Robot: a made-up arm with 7 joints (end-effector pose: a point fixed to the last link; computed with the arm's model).
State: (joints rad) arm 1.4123 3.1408 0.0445 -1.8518 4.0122 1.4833 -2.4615
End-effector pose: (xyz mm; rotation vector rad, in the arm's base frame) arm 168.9 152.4 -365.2 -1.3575 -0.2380 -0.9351
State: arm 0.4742 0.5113 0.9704 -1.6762 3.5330 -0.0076 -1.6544
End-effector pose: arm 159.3 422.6 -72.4 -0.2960 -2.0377 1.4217
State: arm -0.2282 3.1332 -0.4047 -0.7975 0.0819 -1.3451 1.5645
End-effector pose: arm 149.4 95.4 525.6 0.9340 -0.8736 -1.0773
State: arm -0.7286 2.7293 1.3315 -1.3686 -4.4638 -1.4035 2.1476
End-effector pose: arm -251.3 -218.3 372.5 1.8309 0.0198 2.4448
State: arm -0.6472 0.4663 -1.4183 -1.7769 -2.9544 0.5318 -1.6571
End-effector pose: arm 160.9 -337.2 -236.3 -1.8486 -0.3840 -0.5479
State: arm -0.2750 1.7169 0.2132 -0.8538 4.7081 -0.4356 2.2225
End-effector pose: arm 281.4 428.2 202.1 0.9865 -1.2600 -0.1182
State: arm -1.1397 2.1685 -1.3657 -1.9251 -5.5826 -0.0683 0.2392
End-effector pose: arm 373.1 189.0 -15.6 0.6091 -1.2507 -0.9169
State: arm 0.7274 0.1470 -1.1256 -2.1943 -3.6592 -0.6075 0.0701
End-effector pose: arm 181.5 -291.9 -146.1 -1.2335 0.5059 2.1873
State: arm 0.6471 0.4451 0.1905 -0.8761 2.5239 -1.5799 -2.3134
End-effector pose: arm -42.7 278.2 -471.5 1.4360 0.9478 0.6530
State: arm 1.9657 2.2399 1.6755 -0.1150 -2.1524 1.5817 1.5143
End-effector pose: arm 181.6 531.0 114.7 -2.4577 0.3330 1.2303
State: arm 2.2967 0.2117 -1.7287 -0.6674 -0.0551 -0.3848 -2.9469
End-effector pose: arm -333.5 -394.2 222.7 -0.9705 -1.7209 -1.8074
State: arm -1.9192 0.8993 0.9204 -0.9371 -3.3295 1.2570 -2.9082
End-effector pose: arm 169.5 328.4 399.7 -0.4384 1.9067 -0.3455
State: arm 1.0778 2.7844 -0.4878 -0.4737 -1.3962 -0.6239 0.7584
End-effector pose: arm 390.8 369.7 188.7 0.8658 2.0594 -1.6675
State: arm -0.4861 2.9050 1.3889 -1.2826 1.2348 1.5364 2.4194
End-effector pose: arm -164.8 -287.1 387.9 -1.4811 -1.9446 0.8555
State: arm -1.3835 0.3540 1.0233 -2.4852 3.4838 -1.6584 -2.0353
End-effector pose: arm -88.8 181.2 254.1 -1.5562 -1.9064 0.9712
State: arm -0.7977 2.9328 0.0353 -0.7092 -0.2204 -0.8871 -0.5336
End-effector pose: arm -140.0 81.3 536.2 -2.6009 -0.4204 1.1534
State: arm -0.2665 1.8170 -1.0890 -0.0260 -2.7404 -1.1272 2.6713
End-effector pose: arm 2.5 549.7 154.7 1.4709 1.4793 0.4340
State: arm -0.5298 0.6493 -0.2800 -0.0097 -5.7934 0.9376 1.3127
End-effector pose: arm 252.9 329.1 -391.6 0.5824 -0.0246 1.6936
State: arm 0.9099 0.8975 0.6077 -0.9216 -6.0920 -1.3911 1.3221
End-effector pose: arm -74.8 491.5 -224.8 -0.1196 -1.7542 0.2226
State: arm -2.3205 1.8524 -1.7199 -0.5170 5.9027 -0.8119 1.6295
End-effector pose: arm 170.7 454.2 296.7 0.5318 -1.8763 -0.2427
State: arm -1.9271 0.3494 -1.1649 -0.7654 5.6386 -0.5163 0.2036
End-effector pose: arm 424.6 -317.5 169.9 -0.9028 1.6781 2.1455
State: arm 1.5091 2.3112 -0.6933 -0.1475 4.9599 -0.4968 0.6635
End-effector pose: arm 201.7 507.7 173.5 0.1952 2.4433 -1.5023
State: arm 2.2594 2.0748 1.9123 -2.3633 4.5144 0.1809 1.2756
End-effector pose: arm 302.1 -86.9 -141.7 0.9001 -1.5463 -2.3157
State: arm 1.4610 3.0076 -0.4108 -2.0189 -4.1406 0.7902 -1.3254
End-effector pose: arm 0.7 276.9 -292.9 -0.4782 1.4644 -1.2401
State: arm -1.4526 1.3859 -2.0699 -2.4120 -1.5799 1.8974 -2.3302
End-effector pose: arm 174.4 -154.0 -243.4 -2.2635 -1.3887 0.3693
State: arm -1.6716 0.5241 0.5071 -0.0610 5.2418 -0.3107 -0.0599
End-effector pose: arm 561.1 73.4 82.5 0.8809 -1.8517 -0.7130
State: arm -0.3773 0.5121 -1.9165 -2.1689 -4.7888 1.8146 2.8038
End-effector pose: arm -103.7 -302.6 -201.1 1.1424 0.7387 0.5242
